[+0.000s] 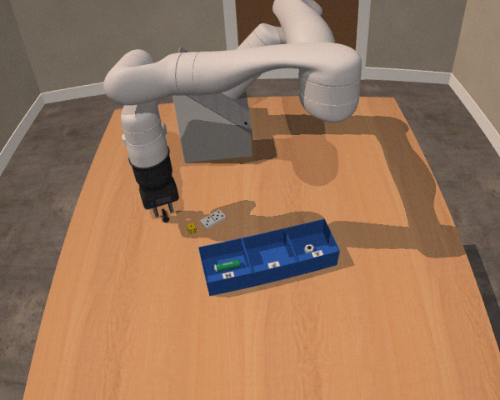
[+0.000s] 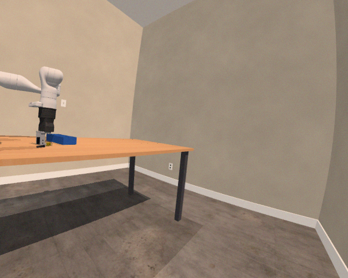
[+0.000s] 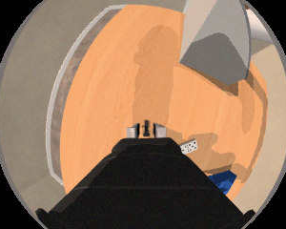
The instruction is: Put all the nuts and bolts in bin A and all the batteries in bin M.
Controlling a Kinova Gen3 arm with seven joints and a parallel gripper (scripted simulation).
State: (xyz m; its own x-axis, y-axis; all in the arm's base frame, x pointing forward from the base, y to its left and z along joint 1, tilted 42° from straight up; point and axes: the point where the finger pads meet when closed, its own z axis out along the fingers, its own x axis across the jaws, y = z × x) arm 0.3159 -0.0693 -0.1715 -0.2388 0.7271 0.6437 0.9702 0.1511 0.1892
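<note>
Now: hand 3 cm above the black bolt and 1 cm short of it. The rest, counted from my hand: yellow die: 6 cm to the left, 5 cm ahead, 2 cm below; then green battery: 16 cm ahead, 13 cm to the left, 2 cm below; then white domino: 11 cm to the left, 3 cm below, 3 cm ahead.
</note>
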